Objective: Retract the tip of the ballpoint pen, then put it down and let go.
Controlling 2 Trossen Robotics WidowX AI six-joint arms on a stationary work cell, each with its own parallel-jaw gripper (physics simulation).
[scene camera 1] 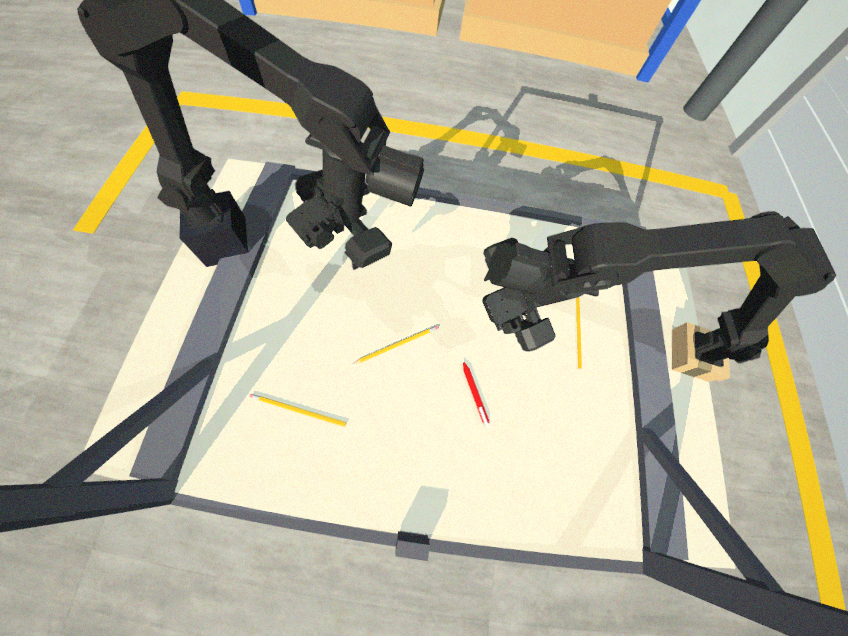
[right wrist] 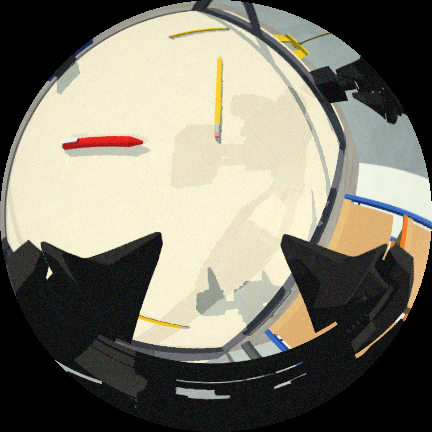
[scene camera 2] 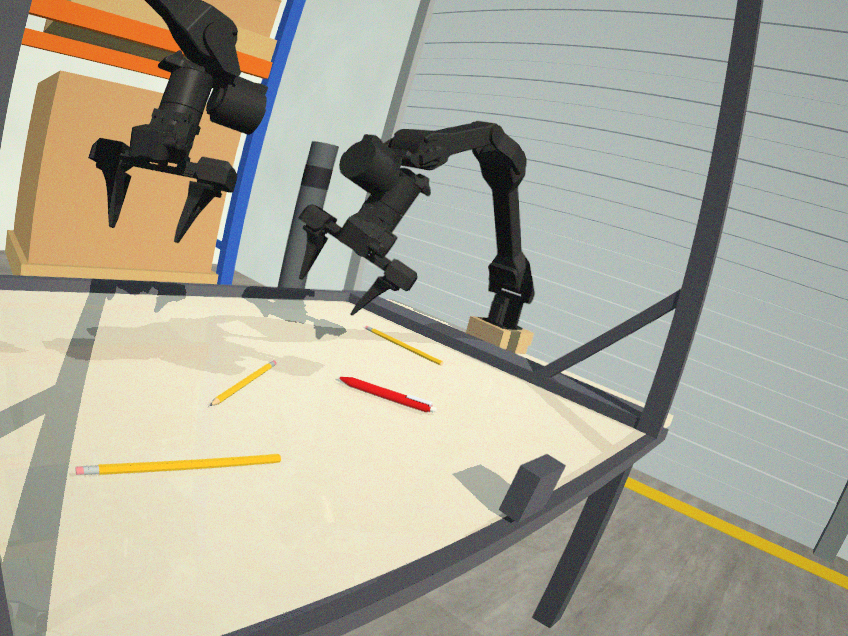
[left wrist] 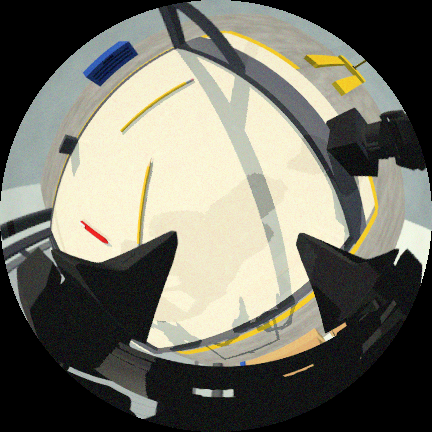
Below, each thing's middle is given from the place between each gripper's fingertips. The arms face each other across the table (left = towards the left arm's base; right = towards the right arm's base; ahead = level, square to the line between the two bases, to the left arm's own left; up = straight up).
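The small grey block (scene camera 2: 534, 482) is 43 cm behind my right hand, 6 cm to the left of it and 6 cm below it. Then there's the tan block (scene camera 1: 683, 339), which is 4 cm ahead of that same right hand, 48 cm to the right of it and 6 cm below it. As for the red ballpoint pen (scene camera 2: 412, 401), my right hand is 16 cm past it and 8 cm above it.
From my left hand, the small grey block is 43 cm behind, 24 cm to the right and 12 cm below. The tan block, again from my left hand, is 4 cm ahead, 77 cm to the right and 12 cm below, and the pen is 16 cm behind that left hand, 30 cm to the right of it and 14 cm below it.
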